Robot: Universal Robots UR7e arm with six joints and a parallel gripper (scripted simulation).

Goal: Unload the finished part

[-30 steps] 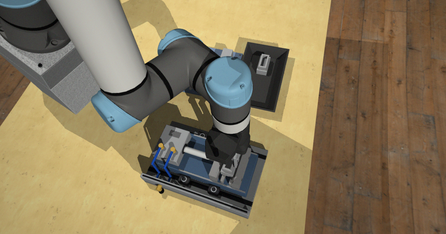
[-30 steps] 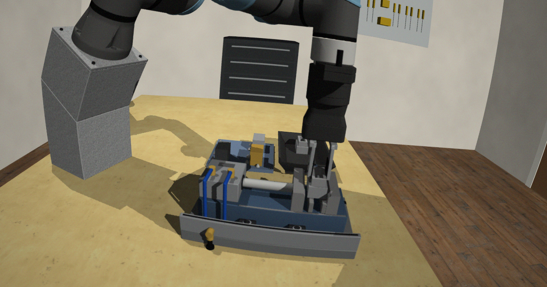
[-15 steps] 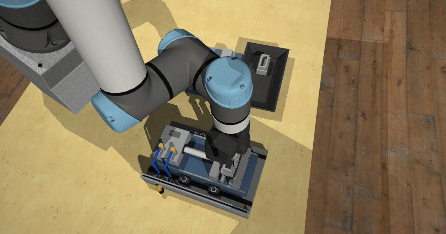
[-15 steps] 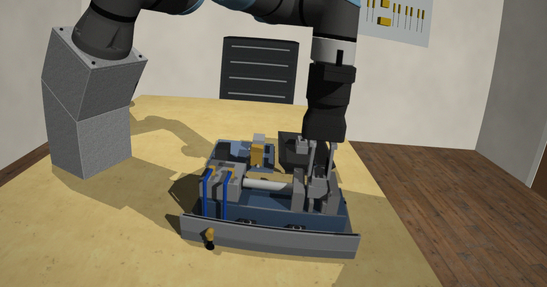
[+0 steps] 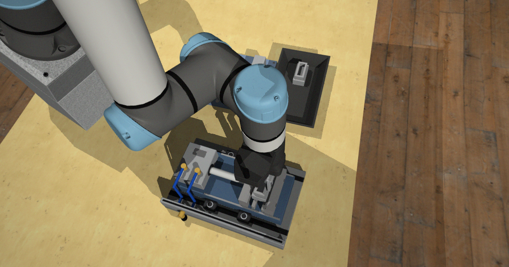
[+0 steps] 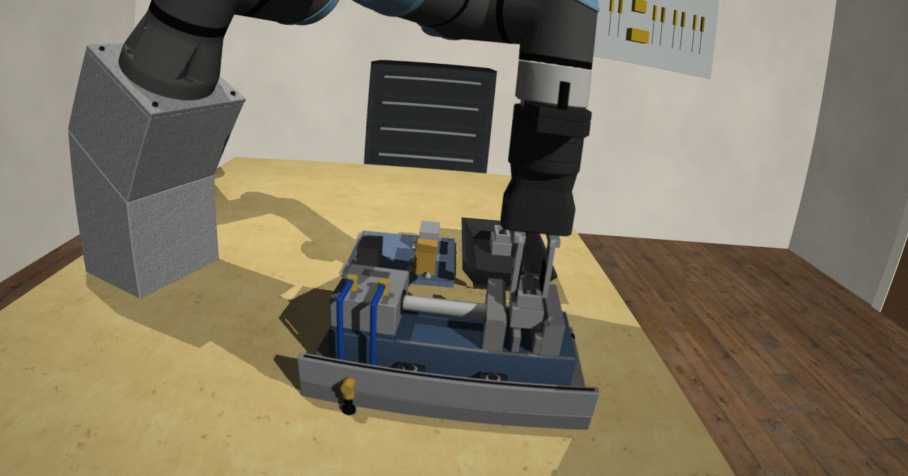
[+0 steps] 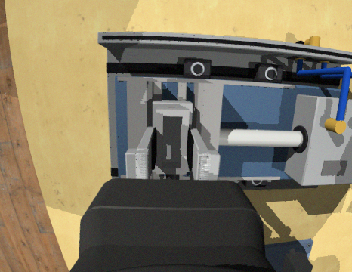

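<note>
Right now my hand is 80 mm past the white rod, 30 mm to the right of it and 50 mm above it. The rest, counted from my hand: blue fixture plate: 80 mm behind, 350 mm to the left, 120 mm below; yellow block: 50 mm behind, 290 mm to the left, 100 mm below; vise: 70 mm behind, 20 mm to the left, 90 mm below.
</note>
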